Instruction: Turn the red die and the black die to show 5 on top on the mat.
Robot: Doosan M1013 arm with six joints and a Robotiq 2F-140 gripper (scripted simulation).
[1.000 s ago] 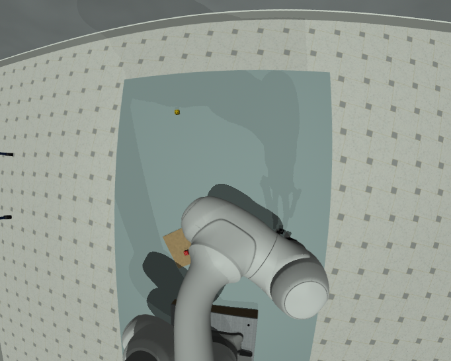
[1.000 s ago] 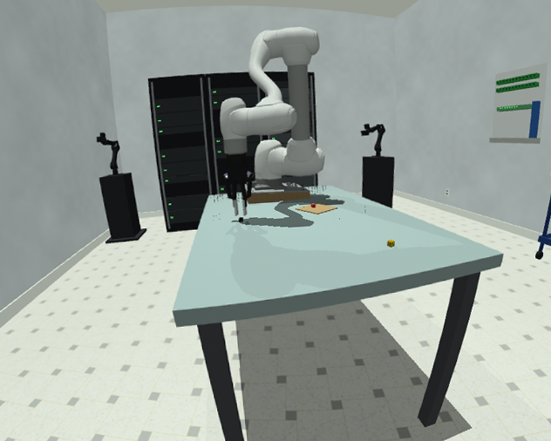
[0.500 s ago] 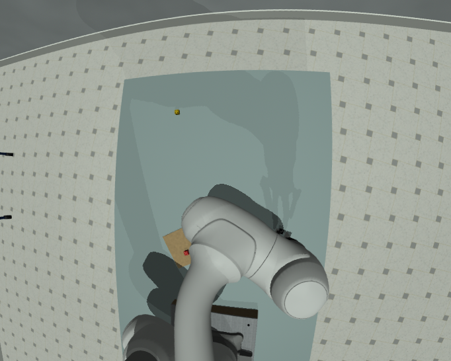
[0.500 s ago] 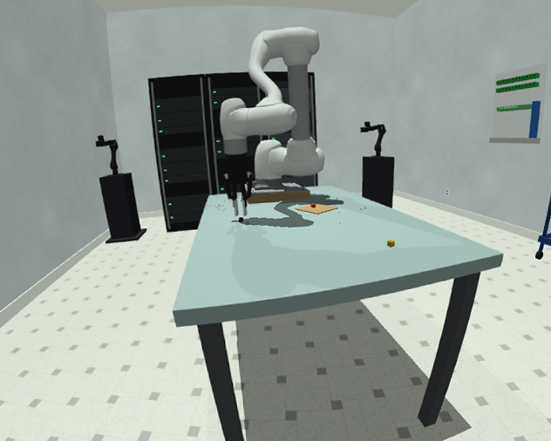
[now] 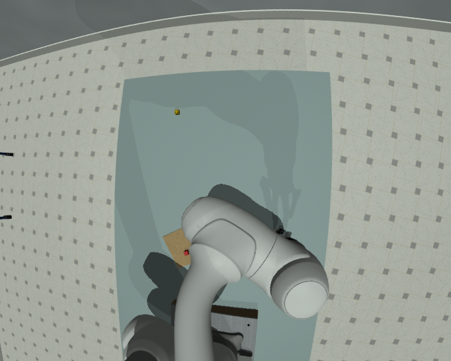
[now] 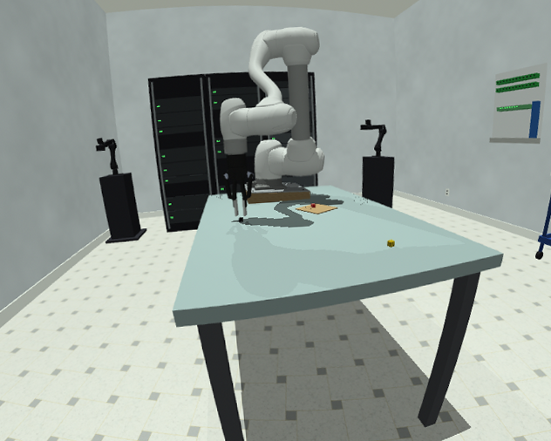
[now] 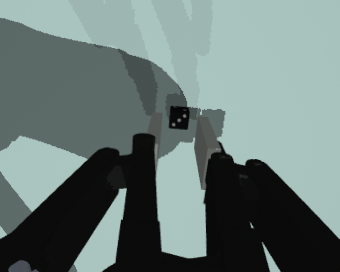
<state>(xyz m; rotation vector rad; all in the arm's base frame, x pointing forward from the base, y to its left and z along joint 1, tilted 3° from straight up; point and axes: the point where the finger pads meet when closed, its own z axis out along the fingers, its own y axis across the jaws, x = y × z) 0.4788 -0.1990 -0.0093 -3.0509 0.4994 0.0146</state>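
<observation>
My hand is 10 mm short of the black die and 50 mm above it. From my hand the other things lie so: tan mat (80 mm behind, 350 mm to the left, 50 mm below); then yellow die (440 mm ahead, 400 mm to the left, 50 mm below); then red die (100 mm behind, 340 mm to the left, 40 mm below).
</observation>
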